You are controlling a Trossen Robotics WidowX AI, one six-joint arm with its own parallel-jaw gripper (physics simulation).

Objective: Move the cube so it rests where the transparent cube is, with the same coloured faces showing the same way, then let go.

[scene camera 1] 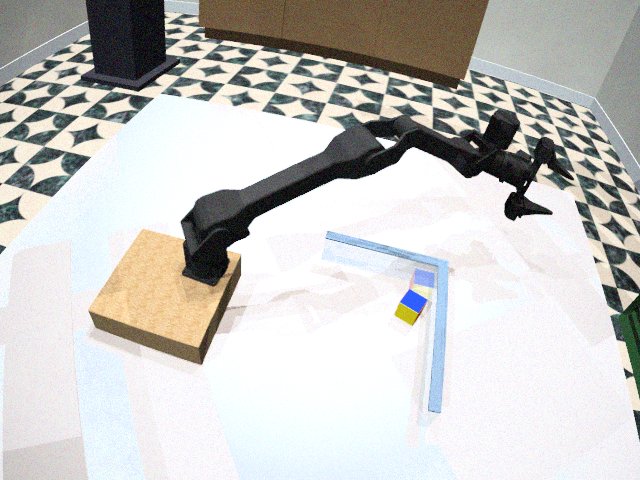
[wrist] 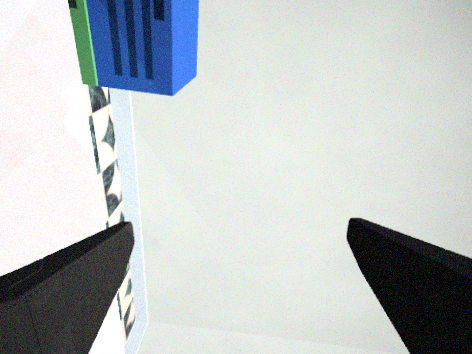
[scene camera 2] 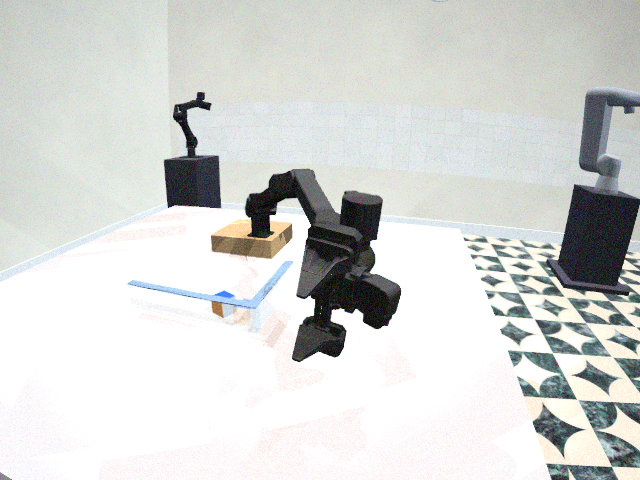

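Where they show: gripper, fingertip midpoint: (scene camera 1: 562,196) (wrist: 242,229) (scene camera 2: 297,330); arm's base, origin of the base link: (scene camera 1: 206,267) (scene camera 2: 261,234).
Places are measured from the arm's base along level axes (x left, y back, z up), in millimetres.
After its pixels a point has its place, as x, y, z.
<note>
The solid cube (scene camera 1: 410,306) (scene camera 2: 222,304) sits on the table inside the corner of two low clear walls. In scene camera 1 its top is blue and a yellow side shows; in scene camera 2 an orange side shows through the wall. The transparent cube (scene camera 1: 424,279) (scene camera 2: 241,316) is right beside it, nearer the corner, with a pale blue top and pale yellow and reddish sides. The solid cube is turned relative to it. My gripper (scene camera 1: 562,195) {365, -617, 123} (scene camera 2: 295,328) {365, -617, 123} (wrist: 242,229) {365, -617, 123} is open and empty, raised and well beyond the walls. Neither cube shows in the wrist view.
The two clear walls with blue top edges (scene camera 1: 438,335) {14, -407, 3} (scene camera 2: 170,288) {-12, -408, 3} meet in an L. The arm stands on a wooden block (scene camera 1: 149,289) {-82, 67, -3} (scene camera 2: 237,248) {-55, -52, -35}. The wrist view shows a blue cabinet (wrist: 182,50) with a green thing beside it.
</note>
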